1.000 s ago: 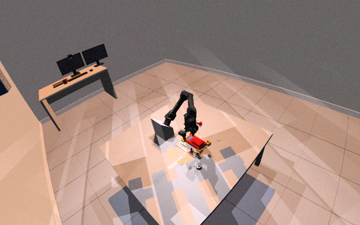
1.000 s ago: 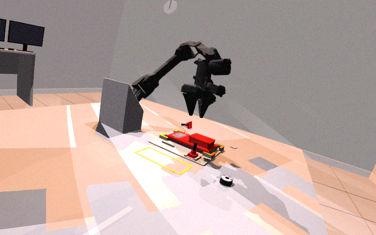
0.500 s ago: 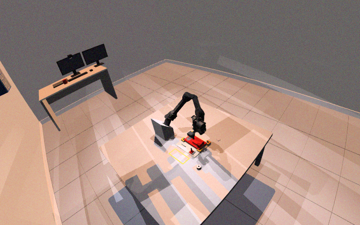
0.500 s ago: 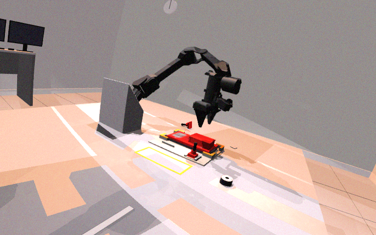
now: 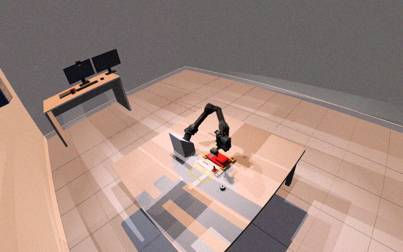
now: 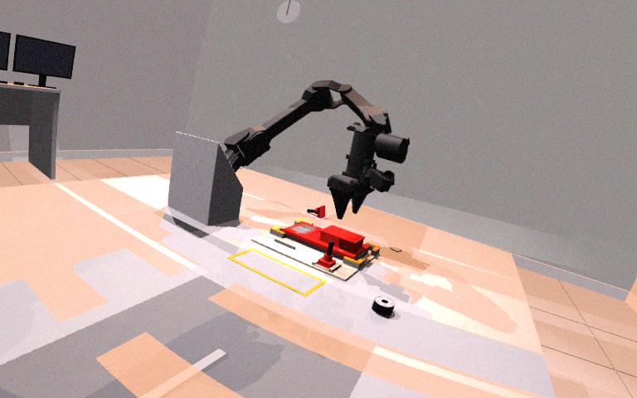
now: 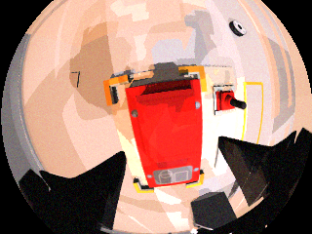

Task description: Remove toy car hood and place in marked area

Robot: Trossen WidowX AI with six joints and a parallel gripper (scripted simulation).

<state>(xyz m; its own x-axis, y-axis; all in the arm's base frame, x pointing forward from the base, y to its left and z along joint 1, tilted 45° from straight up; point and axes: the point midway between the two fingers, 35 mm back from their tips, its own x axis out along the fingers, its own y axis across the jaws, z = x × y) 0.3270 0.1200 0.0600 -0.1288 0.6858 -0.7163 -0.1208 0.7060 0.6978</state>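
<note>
Now: the hood 50 mm below my gripper tip. From my gripper tip the other things lie so: white wheel (200 mm ahead, 170 mm to the right, 90 mm below).
</note>
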